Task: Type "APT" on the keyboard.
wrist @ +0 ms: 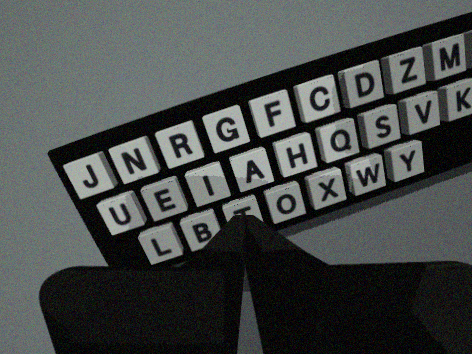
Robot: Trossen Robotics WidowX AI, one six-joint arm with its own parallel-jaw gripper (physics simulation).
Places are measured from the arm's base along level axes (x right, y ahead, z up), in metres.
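Pixels of known places: gripper, fingertip midpoint: [243, 225].
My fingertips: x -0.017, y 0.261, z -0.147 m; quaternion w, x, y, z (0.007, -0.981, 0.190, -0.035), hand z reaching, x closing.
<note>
Behind a point stands the place of what it marks.
The black keyboard [260, 86] @(y 0.312, x 0.010, z -0.151 m) with white letter keys lies slanted across the wrist view, rising to the right. The A key [253, 170] @(y 0.282, x -0.005, z -0.146 m) is in the middle row, fully visible. The T key [242, 206] @(y 0.269, x -0.014, z -0.147 m) is in the bottom row between B and O, its lower part hidden by the fingertips. The letter P does not show; at the right edge a sliver of a key shows beside M. My gripper [243, 225] @(y 0.261, x -0.017, z -0.147 m) is shut and empty, its fingertips together over the lower part of the T key. Whether the tips touch the key cannot be told.
The B key [201, 232] @(y 0.265, x -0.035, z -0.146 m) is left of the fingertips and partly covered by a finger. The O key [285, 202] @(y 0.264, x 0.003, z -0.146 m) is just right of them. The I key [208, 184] @(y 0.284, x -0.024, z -0.146 m) and H key [296, 156] @(y 0.281, x 0.014, z -0.146 m) flank A. A grey table top [100, 60] @(y 0.345, x -0.045, z -0.162 m) surrounds the keyboard.
</note>
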